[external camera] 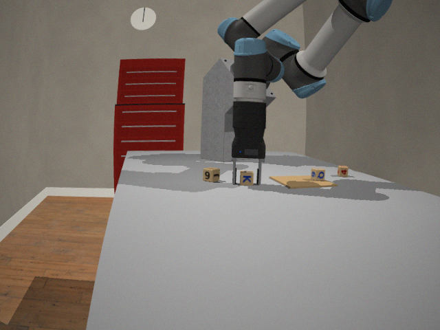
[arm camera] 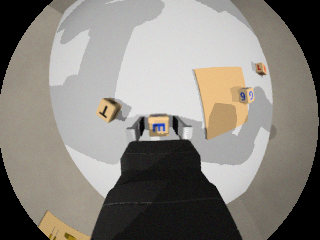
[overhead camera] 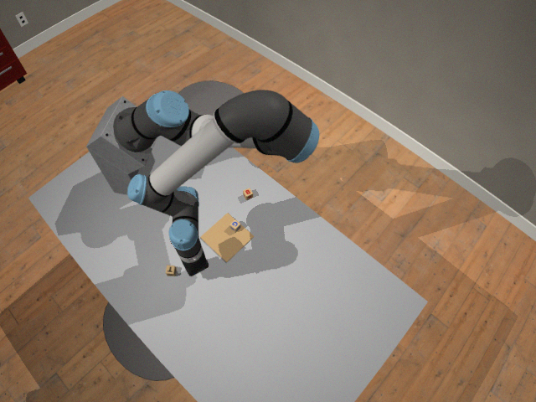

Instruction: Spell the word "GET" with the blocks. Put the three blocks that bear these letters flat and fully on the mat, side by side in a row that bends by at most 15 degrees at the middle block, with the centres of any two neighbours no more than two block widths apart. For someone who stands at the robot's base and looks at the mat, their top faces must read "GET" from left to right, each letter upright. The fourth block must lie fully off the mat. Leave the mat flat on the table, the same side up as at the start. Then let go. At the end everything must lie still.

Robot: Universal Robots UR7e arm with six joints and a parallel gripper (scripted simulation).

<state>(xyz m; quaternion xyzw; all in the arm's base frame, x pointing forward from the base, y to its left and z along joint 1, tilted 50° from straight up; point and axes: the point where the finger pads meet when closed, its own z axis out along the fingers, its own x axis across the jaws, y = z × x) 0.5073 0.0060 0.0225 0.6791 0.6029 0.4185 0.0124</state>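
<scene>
Now: the E block right at my hand. From my hand the other things lie so: tan mat 60 mm behind, 150 mm to the left, 20 mm below.
</scene>
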